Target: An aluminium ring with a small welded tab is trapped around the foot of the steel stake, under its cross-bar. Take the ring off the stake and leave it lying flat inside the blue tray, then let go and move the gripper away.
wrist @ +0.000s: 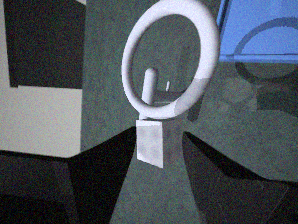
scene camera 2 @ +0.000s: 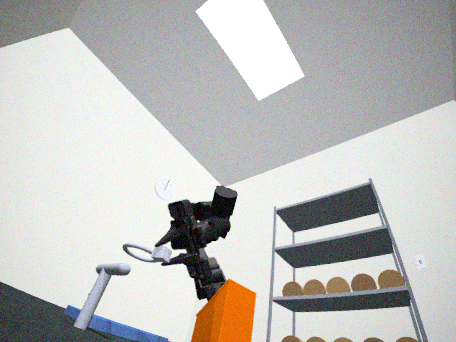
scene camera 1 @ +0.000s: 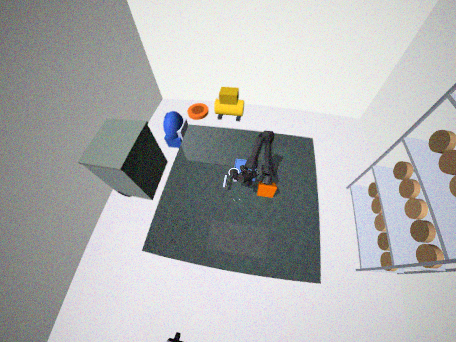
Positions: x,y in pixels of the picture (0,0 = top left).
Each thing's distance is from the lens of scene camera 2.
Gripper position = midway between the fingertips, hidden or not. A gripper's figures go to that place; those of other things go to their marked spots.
my gripper [scene camera 2: 158,255]: 0.45 m
steel stake [scene camera 2: 105,271]: 0.41 m
